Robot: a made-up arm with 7 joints. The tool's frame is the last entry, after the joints.
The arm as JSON. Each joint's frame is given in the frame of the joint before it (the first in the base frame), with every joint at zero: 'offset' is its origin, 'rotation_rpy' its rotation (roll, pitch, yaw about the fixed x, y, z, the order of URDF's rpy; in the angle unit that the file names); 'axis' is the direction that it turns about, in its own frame. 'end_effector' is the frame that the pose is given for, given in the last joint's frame.
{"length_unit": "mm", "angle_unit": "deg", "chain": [
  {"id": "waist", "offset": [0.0, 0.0, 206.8], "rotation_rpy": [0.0, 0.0, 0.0], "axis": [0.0, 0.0, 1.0]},
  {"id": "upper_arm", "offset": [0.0, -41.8, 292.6], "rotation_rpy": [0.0, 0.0, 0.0], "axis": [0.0, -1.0, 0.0]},
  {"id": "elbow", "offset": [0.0, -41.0, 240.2], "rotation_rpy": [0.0, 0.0, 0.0], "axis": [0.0, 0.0, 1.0]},
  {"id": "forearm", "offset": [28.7, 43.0, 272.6], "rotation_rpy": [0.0, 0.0, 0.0], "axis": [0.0, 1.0, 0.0]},
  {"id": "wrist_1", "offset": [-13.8, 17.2, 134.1], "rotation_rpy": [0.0, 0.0, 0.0], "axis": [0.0, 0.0, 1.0]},
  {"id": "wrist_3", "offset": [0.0, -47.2, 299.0], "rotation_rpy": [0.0, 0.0, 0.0], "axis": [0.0, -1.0, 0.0]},
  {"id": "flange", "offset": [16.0, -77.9, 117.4], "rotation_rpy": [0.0, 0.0, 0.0], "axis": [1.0, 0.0, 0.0]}
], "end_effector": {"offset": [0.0, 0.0, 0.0], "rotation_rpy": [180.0, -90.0, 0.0]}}
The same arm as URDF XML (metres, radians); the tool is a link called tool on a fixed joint. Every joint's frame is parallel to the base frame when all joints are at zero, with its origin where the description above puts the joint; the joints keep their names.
<robot name="arm">
  <link name="base"/>
  <link name="link1"/>
  <link name="link2"/>
  <link name="link3"/>
  <link name="link4"/>
  <link name="link5"/>
  <link name="link6"/>
  <link name="link7"/>
  <link name="tool"/>
  <joint name="waist" type="continuous">
    <parent link="base"/>
    <child link="link1"/>
    <origin xyz="0 0 0.2068" rpy="0 0 0"/>
    <axis xyz="0 0 1"/>
  </joint>
  <joint name="upper_arm" type="continuous">
    <parent link="link1"/>
    <child link="link2"/>
    <origin xyz="0 -0.0418 0.2926" rpy="0 0 0"/>
    <axis xyz="0 -1 0"/>
  </joint>
  <joint name="elbow" type="continuous">
    <parent link="link2"/>
    <child link="link3"/>
    <origin xyz="0 -0.041 0.2402" rpy="0 0 0"/>
    <axis xyz="0 0 1"/>
  </joint>
  <joint name="forearm" type="continuous">
    <parent link="link3"/>
    <child link="link4"/>
    <origin xyz="0.0287 0.043 0.2726" rpy="0 0 0"/>
    <axis xyz="0 1 0"/>
  </joint>
  <joint name="wrist_1" type="continuous">
    <parent link="link4"/>
    <child link="link5"/>
    <origin xyz="-0.0138 0.0172 0.1341" rpy="0 0 0"/>
    <axis xyz="0 0 1"/>
  </joint>
  <joint name="wrist_3" type="continuous">
    <parent link="link5"/>
    <child link="link6"/>
    <origin xyz="0 -0.0472 0.299" rpy="0 0 0"/>
    <axis xyz="0 -1 0"/>
  </joint>
  <joint name="flange" type="continuous">
    <parent link="link6"/>
    <child link="link7"/>
    <origin xyz="0.016 -0.0779 0.1174" rpy="0 0 0"/>
    <axis xyz="1 0 0"/>
  </joint>
  <joint name="tool_joint" type="fixed">
    <parent link="link7"/>
    <child link="tool"/>
    <origin xyz="0 0 0" rpy="3.1416 -1.5708 0"/>
  </joint>
</robot>

